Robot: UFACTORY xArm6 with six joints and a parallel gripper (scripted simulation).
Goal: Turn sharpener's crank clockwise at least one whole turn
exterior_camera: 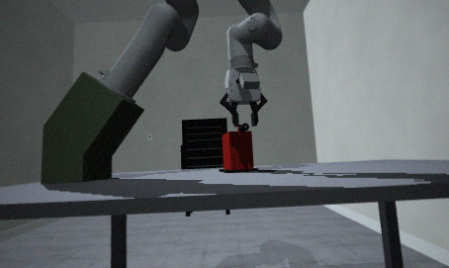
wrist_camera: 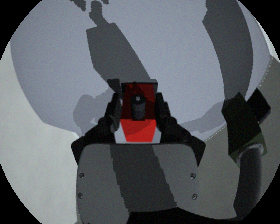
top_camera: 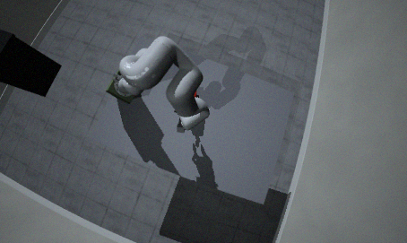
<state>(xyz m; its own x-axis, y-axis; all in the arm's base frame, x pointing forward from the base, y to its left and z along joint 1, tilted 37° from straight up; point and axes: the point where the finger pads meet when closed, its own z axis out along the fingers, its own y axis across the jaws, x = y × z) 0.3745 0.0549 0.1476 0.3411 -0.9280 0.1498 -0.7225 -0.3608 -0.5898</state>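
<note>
My gripper is now 1 cm past the crank knob, 2 cm to the right of it and 2 cm above it.
</note>
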